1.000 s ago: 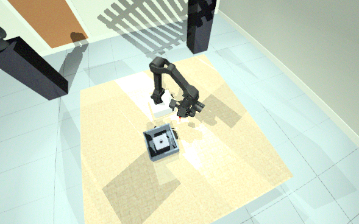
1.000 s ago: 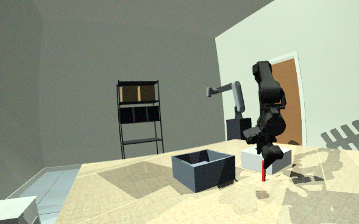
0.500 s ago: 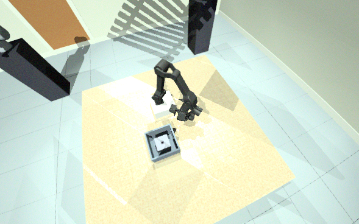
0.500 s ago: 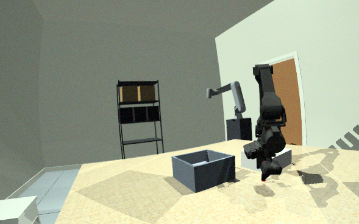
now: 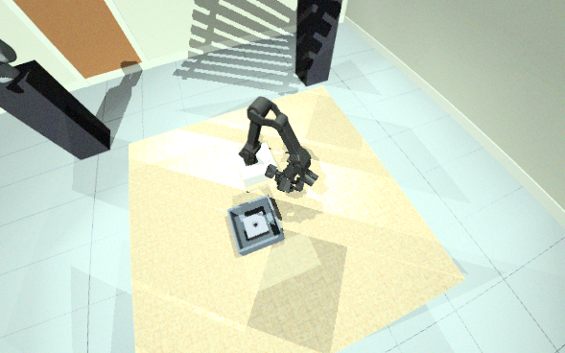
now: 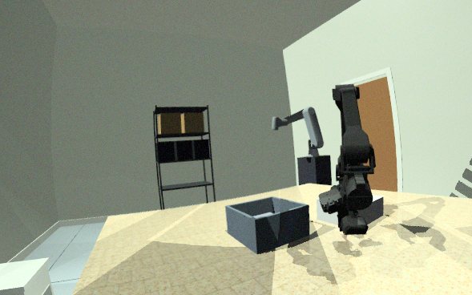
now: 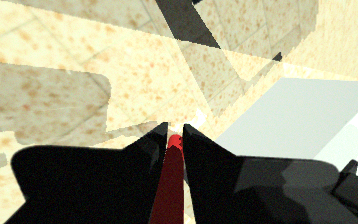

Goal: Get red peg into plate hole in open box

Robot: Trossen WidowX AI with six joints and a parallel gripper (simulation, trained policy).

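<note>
Now: the red peg 3 cm above my gripper tip, 2 cm to the left of it and 1 cm behind it. Round my gripper tip: grey box (17 cm to the right, 15 cm ahead, 1 cm above).
</note>
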